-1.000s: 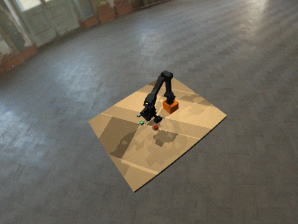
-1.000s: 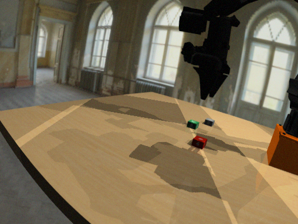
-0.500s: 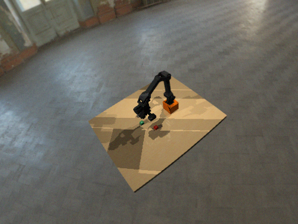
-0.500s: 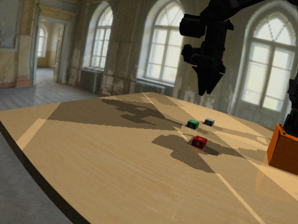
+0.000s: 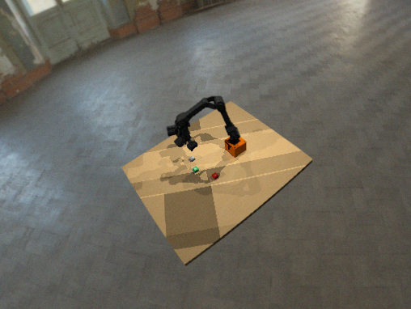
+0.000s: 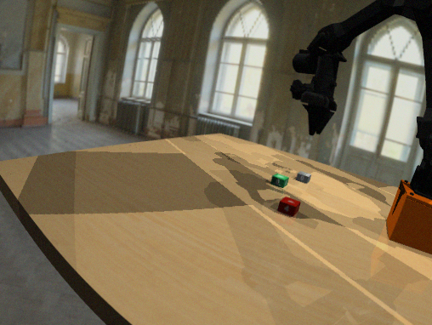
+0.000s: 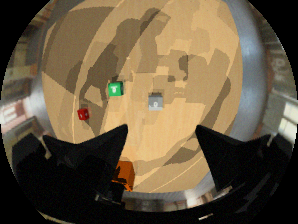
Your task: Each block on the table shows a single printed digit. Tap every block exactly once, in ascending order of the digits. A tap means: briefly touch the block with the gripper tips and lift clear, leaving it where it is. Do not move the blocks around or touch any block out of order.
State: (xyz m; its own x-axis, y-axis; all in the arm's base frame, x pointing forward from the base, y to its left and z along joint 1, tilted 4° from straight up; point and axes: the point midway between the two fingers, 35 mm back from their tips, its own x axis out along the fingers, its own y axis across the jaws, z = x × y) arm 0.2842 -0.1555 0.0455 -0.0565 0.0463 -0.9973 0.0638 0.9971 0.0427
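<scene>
Right now my gripper tip is 1 cm to the right of the grey block and 11 cm above it. Round my gripper tip: red block (2 cm behind, 24 cm to the left, 11 cm below); green block (4 cm ahead, 10 cm to the left, 11 cm below).
</scene>
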